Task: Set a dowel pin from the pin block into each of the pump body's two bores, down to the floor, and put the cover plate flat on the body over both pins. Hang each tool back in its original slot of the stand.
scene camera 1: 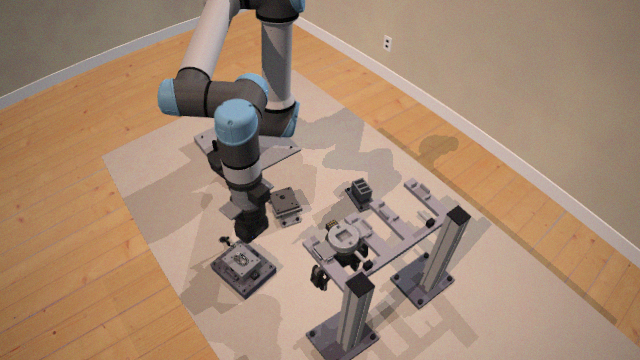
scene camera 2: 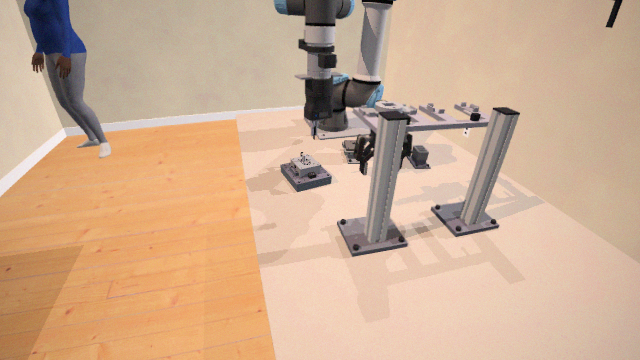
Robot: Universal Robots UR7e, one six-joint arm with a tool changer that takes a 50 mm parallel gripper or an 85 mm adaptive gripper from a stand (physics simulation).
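Places are measured from the arm's base along level axes (x ahead, y left, z up), in millimetres.
Where they show: arm's base, link origin: (scene camera 2: 331, 124).
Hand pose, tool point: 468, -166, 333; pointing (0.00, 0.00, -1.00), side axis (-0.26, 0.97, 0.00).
Observation:
Each offset is from my tool point to the top centre of the thing, as dx, dy, dz. "*": to the spot under its first point.
The pump body @[-42, -30, -270] (scene camera 1: 241, 262) (scene camera 2: 305, 164) sits on its dark fixture base @[* +28, -57, -321] (scene camera 1: 246, 289) (scene camera 2: 306, 183). Its bores are too small to make out. The arm's slim gripper (scene camera 1: 250, 238) (scene camera 2: 314, 132) points down, above and behind the body and apart from it. In the scene camera 2 view its fingers are close together and look shut on a dowel pin, too small to see clearly; the gripper's own housing hides them in the scene camera 1 view. The grey pin block @[-79, +399, -291] (scene camera 1: 361, 189) (scene camera 2: 420, 154) stands behind the stand. The dark cover plate @[-168, +176, -300] (scene camera 1: 285, 200) lies on its small holder.
The tool stand (scene camera 1: 406, 239) (scene camera 2: 435, 124) rises on two posts @[* +306, +66, -104] (scene camera 1: 356, 312) (scene camera 2: 384, 180) right of the pump body. The 85 mm adaptive gripper (scene camera 1: 344, 238) hangs in one of its slots. A small dark lever @[-134, -24, -296] (scene camera 1: 226, 241) stands beside the fixture. A person (scene camera 2: 70, 75) stands at the far left.

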